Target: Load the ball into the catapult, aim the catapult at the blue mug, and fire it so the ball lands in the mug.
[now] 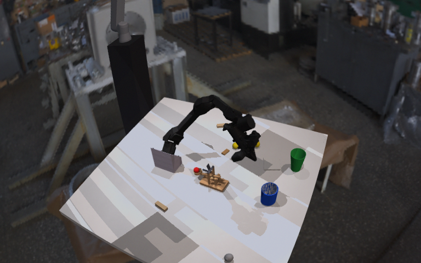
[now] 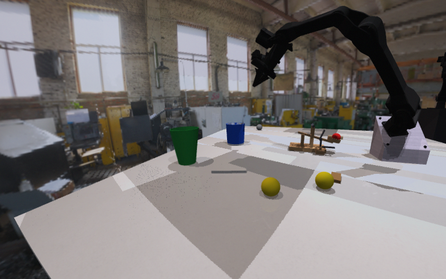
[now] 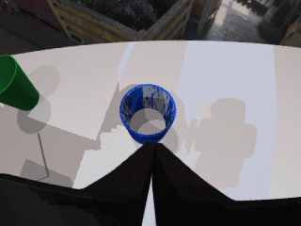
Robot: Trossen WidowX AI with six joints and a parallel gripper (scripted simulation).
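My gripper tip is 34 cm past the red ball, 6 cm to the right of it and 21 cm above it. From my gripper tip the other things lie so: wooden catapult (26 cm behind, 7 cm to the left, 22 cm below); flat white tile (5 cm ahead, 27 cm to the left, 26 cm below); blue mug (9 cm ahead, 1 cm to the right, 24 cm below).
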